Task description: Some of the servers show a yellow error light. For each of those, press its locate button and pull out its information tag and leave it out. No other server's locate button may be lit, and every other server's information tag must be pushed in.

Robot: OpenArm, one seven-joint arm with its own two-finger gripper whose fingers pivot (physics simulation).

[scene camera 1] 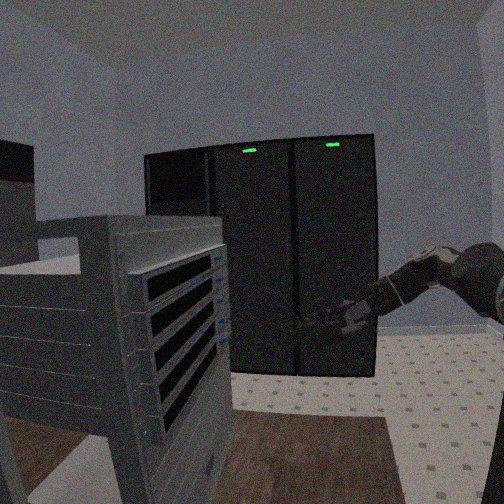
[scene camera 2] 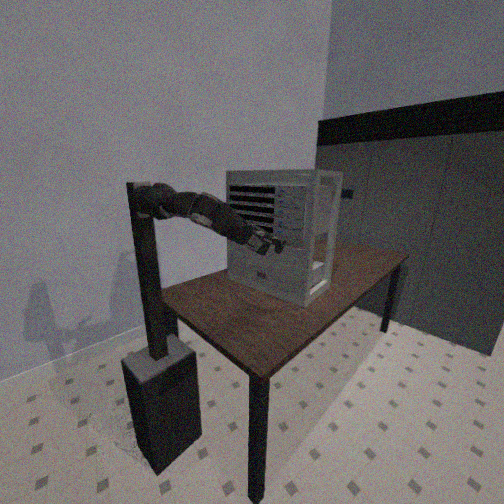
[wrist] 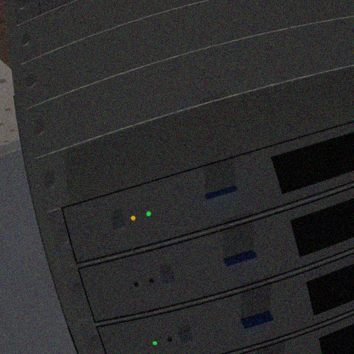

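Note:
The wrist view looks upside down at the rack. The lowest server [wrist: 175, 220] shows one yellow light [wrist: 133, 218] and one green light [wrist: 148, 213] beside a dark button [wrist: 118, 219]. The server above it [wrist: 200, 285] shows two dark lights and a dark button [wrist: 167, 273]. The third server [wrist: 215, 334] shows a green light [wrist: 154, 343], a dark light and a dark button [wrist: 185, 334]. Their blue-ended tags [wrist: 221, 192] [wrist: 240, 258] [wrist: 257, 319] look alike. My gripper [scene camera 1: 308, 323] [scene camera 2: 278, 245] is open and empty, in front of the rack's lower servers; its fingers do not show in the wrist view.
The grey rack [scene camera 1: 125, 350] [scene camera 2: 307, 265] stands on the brown table [scene camera 1: 310, 450] [scene camera 2: 240, 330], with blank panels [wrist: 175, 95] below the servers. Black cabinets [scene camera 1: 255, 250] stand by the wall. My arm's post [scene camera 2: 147, 280] rises from a dark pedestal [scene camera 2: 170, 410] beside the table.

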